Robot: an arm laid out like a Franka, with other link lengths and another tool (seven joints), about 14 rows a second.
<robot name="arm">
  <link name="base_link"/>
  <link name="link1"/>
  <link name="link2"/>
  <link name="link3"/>
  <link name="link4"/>
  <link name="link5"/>
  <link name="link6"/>
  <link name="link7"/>
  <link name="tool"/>
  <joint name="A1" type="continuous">
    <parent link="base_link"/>
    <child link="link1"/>
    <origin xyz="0 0 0.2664" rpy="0 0 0"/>
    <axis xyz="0 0 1"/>
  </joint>
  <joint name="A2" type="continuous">
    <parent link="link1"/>
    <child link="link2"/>
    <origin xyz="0 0 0" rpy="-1.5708 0 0"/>
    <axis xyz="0 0 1"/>
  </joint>
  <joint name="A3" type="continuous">
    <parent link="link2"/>
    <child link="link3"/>
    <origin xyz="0 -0.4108 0" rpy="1.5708 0 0"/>
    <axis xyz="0 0 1"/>
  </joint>
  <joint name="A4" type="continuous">
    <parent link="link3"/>
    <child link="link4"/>
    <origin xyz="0.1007 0 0" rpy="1.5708 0 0"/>
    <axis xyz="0 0 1"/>
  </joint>
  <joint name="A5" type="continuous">
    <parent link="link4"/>
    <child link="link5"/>
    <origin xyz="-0.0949 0.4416 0" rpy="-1.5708 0 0"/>
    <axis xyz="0 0 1"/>
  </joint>
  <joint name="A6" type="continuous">
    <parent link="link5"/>
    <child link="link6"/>
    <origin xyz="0 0 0" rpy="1.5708 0 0"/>
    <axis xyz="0 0 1"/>
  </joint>
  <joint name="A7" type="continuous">
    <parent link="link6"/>
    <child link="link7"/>
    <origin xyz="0.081 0 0" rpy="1.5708 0 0"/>
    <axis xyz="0 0 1"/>
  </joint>
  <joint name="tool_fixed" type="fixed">
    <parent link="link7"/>
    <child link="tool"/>
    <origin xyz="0.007 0.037 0.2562" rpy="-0.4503 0 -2.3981"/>
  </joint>
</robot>
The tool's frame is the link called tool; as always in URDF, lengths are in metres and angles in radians. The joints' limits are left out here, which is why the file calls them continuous.
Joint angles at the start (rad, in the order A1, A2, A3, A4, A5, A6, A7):
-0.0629 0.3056 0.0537 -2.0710 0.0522 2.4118 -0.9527
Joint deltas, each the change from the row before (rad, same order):
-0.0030 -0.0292 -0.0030 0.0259 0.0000 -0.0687 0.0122
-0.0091 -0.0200 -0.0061 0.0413 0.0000 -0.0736 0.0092
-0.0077 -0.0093 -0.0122 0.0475 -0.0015 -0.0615 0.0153
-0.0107 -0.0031 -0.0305 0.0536 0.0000 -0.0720 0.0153
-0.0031 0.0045 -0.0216 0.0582 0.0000 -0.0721 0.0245
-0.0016 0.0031 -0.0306 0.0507 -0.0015 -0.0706 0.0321
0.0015 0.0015 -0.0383 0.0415 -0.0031 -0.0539 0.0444
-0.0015 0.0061 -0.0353 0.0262 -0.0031 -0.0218 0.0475
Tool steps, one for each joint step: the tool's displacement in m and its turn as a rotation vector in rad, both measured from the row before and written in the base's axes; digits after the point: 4 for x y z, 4 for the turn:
-0.0010 -0.0040 0.0255 0.0008 0.0142 -0.0149
0.0024 -0.0106 0.0268 0.0005 0.0127 -0.0209
0.0055 -0.0147 0.0243 -0.0023 0.0056 -0.0312
0.0020 -0.0297 0.0225 -0.0043 0.0164 -0.0525
0.0025 -0.0181 0.0200 -0.0019 0.0196 -0.0454
-0.0027 -0.0233 0.0179 -0.0054 0.0248 -0.0597
-0.0045 -0.0270 0.0165 -0.0113 0.0165 -0.0764
-0.0033 -0.0276 0.0084 -0.0144 0.0045 -0.0808

